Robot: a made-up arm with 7 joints. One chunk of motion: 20 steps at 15 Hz.
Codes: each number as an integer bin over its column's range. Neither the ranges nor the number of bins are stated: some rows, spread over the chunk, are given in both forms.
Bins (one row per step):
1: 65 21 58 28 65 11
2: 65 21 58 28 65 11
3: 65 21 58 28 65 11
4: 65 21 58 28 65 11
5: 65 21 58 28 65 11
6: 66 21 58 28 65 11
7: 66 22 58 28 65 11
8: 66 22 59 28 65 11
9: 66 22 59 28 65 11
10: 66 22 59 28 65 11
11: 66 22 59 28 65 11
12: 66 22 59 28 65 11
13: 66 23 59 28 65 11
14: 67 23 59 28 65 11
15: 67 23 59 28 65 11
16: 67 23 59 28 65 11
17: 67 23 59 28 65 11
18: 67 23 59 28 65 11
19: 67 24 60 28 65 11
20: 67 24 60 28 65 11
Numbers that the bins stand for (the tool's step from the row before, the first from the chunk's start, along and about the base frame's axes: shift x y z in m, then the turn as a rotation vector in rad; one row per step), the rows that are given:
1: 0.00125 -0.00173 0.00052 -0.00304 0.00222 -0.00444
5: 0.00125 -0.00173 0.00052 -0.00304 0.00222 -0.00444
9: 0.00133 -0.00167 0.00058 -0.00304 0.00222 -0.00444
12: 0.00133 -0.00167 0.00058 -0.00304 0.00222 -0.00444
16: 0.00141 -0.00161 0.00058 -0.00304 0.00222 -0.00444
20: 0.00141 -0.00155 0.00064 -0.00304 0.00222 -0.00444
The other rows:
2: 0.00125 -0.00173 0.00052 -0.00304 0.00222 -0.00444
3: 0.00125 -0.00173 0.00052 -0.00304 0.00222 -0.00444
4: 0.00125 -0.00173 0.00052 -0.00304 0.00222 -0.00444
6: 0.00133 -0.00173 0.00052 -0.00304 0.00222 -0.00444
7: 0.00133 -0.00167 0.00052 -0.00304 0.00222 -0.00444
8: 0.00133 -0.00167 0.00058 -0.00304 0.00222 -0.00444
10: 0.00133 -0.00167 0.00058 -0.00304 0.00222 -0.00444
11: 0.00133 -0.00167 0.00058 -0.00304 0.00222 -0.00444
13: 0.00133 -0.00161 0.00058 -0.00304 0.00222 -0.00444
14: 0.00141 -0.00161 0.00058 -0.00304 0.00222 -0.00444
15: 0.00141 -0.00161 0.00058 -0.00304 0.00222 -0.00444
17: 0.00141 -0.00161 0.00058 -0.00304 0.00222 -0.00444
18: 0.00141 -0.00161 0.00058 -0.00304 0.00222 -0.00444
19: 0.00141 -0.00155 0.00064 -0.00304 0.00222 -0.00444

